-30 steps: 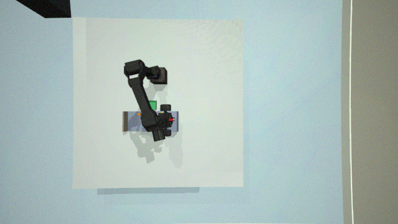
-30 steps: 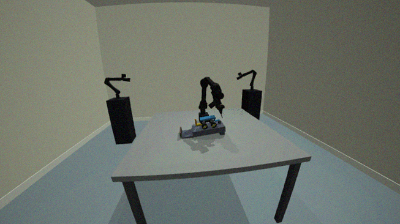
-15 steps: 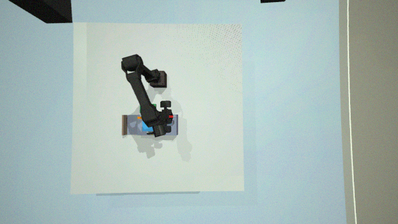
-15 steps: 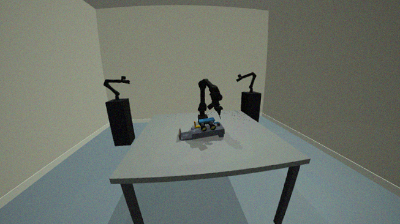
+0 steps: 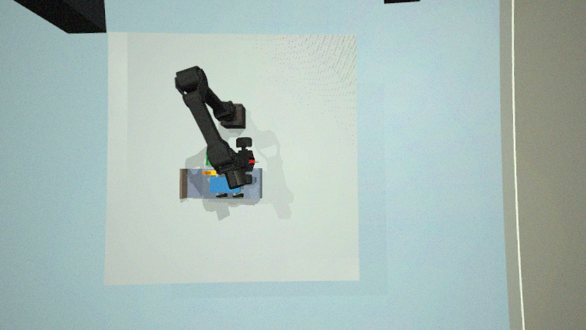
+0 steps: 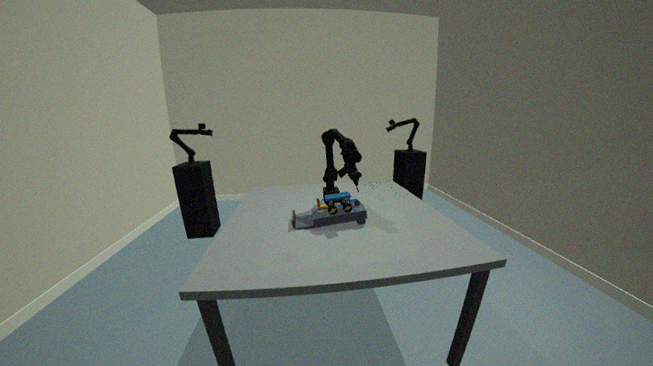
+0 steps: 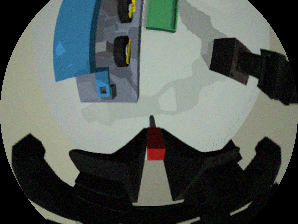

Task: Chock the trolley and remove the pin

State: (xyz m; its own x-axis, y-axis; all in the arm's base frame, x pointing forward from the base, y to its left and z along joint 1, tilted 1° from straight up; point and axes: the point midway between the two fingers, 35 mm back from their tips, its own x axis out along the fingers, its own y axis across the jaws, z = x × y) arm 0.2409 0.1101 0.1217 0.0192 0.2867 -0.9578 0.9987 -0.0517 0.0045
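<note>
Right now my gripper tip is 21 cm to the left of the green tray, 18 cm above it and 3 cm past it. From my gripper tip the other things lie so: red-headed stop pin: right at my gripper tip; then grey ramp: 13 cm to the right, 13 cm below, 10 cm ahead; then blue trolley: 13 cm to the right, 10 cm ahead, 6 cm below.
</note>
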